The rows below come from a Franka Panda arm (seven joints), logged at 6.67 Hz.
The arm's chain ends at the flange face. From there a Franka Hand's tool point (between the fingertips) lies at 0.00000 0.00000 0.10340 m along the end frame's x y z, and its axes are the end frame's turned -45 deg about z.
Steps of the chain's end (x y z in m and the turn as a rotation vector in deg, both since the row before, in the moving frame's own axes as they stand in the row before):
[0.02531, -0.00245, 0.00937, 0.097, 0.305, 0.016]
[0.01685, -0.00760, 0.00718, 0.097, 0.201, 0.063]
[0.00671, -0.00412, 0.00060, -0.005, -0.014, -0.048]
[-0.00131, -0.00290, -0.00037, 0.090, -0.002, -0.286]
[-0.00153, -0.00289, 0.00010, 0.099, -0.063, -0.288]
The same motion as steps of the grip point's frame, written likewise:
[0.02014, 0.01643, 0.00937, -0.147, 0.284, 0.016]
[0.01767, 0.00667, 0.00718, -0.074, 0.211, 0.063]
[0.00763, 0.00182, 0.00060, 0.006, -0.013, -0.048]
[0.00124, -0.00309, -0.00037, 0.065, 0.062, -0.286]
[0.00101, -0.00333, 0.00010, 0.115, 0.025, -0.288]

